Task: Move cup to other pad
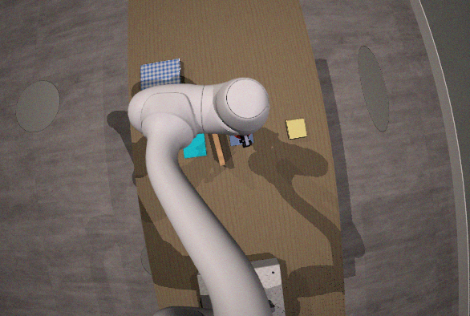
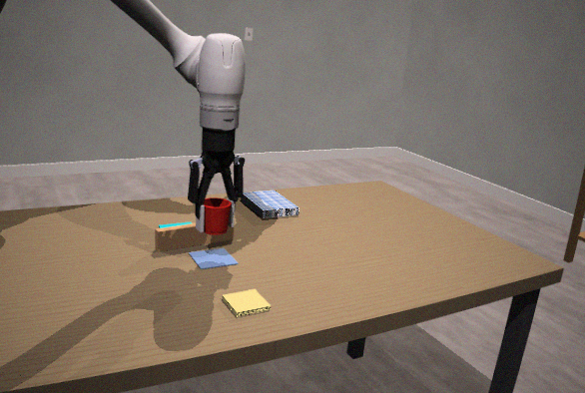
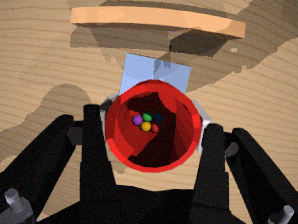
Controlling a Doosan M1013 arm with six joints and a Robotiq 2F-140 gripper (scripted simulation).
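The cyan pad lies 200 mm to the left of my hand, 120 mm below it and 50 mm behind it. The rest, counted from my hand: wooden rail 100 mm to the left, 90 mm below, 20 mm behind; then blue pad 120 mm below; then red cup 20 mm below.
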